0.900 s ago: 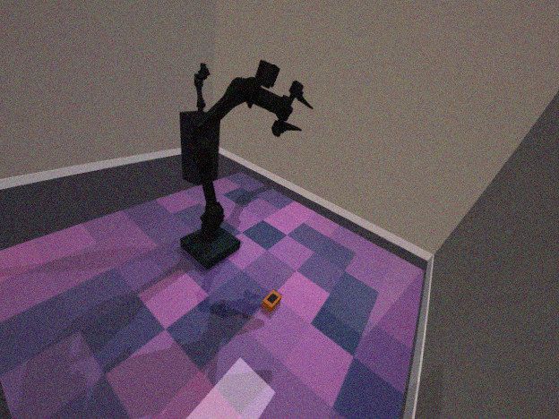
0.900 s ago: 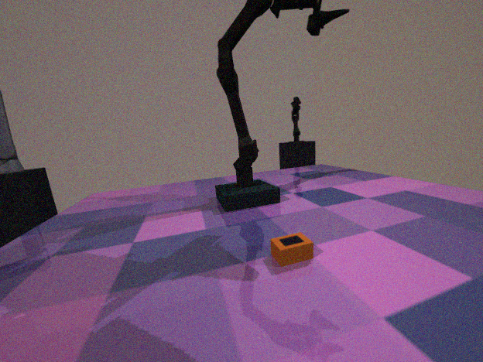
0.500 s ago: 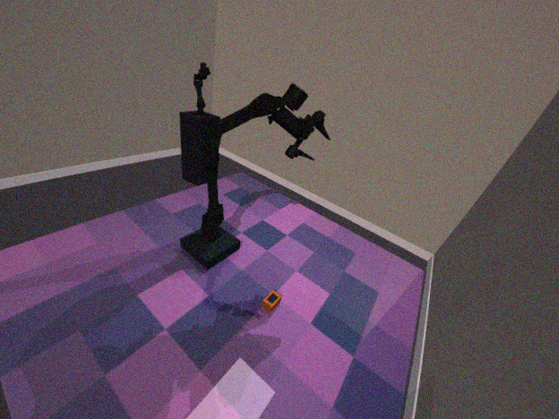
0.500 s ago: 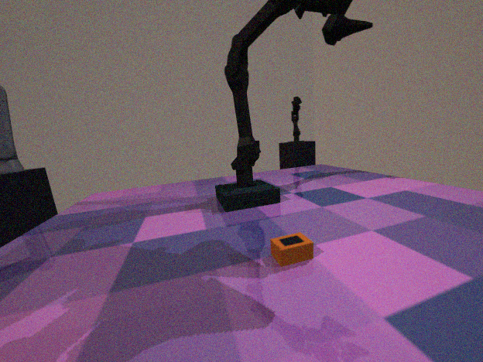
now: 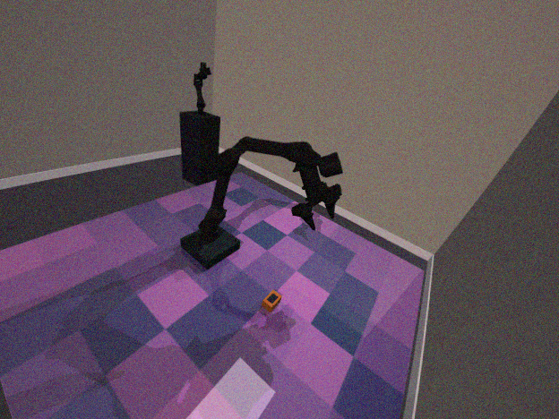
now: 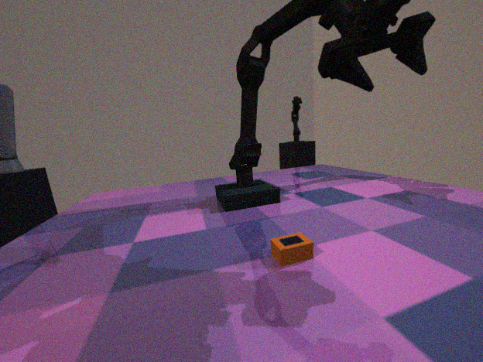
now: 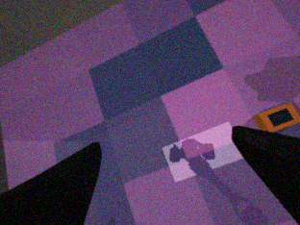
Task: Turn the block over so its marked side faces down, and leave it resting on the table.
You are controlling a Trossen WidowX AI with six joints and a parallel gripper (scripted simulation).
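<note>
The orange block is 5 cm behind my gripper tip, 19 cm to the right of it and 26 cm below it.
</note>
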